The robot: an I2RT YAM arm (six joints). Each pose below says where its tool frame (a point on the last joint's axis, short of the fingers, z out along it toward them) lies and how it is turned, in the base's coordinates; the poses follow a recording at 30 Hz.
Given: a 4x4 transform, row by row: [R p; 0 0 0 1], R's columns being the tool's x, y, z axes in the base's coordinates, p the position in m. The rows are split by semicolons.
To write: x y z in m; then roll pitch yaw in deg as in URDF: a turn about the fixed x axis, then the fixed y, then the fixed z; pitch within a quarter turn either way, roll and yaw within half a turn. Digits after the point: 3 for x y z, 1 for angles.
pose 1, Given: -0.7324 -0.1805 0.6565 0.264; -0.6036 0.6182 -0.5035 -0.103; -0.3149 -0.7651 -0.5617 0.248; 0 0 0 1
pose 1, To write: 0.264 -0.103 0.248 -126.3 18.4 -140.5
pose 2, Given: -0.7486 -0.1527 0.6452 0.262; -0.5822 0.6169 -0.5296 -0.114; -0.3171 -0.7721 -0.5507 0.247; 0 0 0 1
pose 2, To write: 0.262 -0.114 0.247 -125.5 18.5 -142.1
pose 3, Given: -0.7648 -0.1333 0.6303 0.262; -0.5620 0.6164 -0.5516 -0.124; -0.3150 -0.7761 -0.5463 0.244; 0 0 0 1
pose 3, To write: 0.262 -0.124 0.244 -125.1 18.4 -143.7
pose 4, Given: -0.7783 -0.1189 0.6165 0.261; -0.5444 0.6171 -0.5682 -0.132; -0.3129 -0.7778 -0.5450 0.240; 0 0 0 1
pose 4, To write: 0.261 -0.132 0.240 -125.0 18.2 -145.0
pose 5, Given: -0.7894 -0.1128 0.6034 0.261; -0.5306 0.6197 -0.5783 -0.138; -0.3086 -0.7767 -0.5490 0.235; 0 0 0 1
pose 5, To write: 0.261 -0.138 0.235 -125.3 18.0 -146.1
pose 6, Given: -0.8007 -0.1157 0.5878 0.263; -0.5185 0.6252 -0.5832 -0.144; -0.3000 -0.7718 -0.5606 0.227; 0 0 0 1
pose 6, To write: 0.263 -0.144 0.227 -126.0 17.5 -147.1
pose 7, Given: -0.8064 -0.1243 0.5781 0.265; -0.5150 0.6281 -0.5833 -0.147; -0.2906 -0.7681 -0.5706 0.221; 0 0 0 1
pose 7, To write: 0.265 -0.147 0.221 -126.6 16.9 -147.4
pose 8, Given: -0.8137 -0.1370 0.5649 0.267; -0.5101 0.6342 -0.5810 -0.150; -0.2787 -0.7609 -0.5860 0.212; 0 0 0 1
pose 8, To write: 0.267 -0.150 0.212 -127.6 16.2 -147.9
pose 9, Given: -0.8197 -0.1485 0.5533 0.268; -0.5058 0.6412 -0.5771 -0.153; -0.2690 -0.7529 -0.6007 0.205; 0 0 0 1
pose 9, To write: 0.268 -0.153 0.205 -128.6 15.6 -148.3
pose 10, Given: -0.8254 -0.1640 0.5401 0.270; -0.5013 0.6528 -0.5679 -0.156; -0.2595 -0.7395 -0.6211 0.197; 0 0 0 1
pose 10, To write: 0.270 -0.156 0.197 -130.0 15.0 -148.7
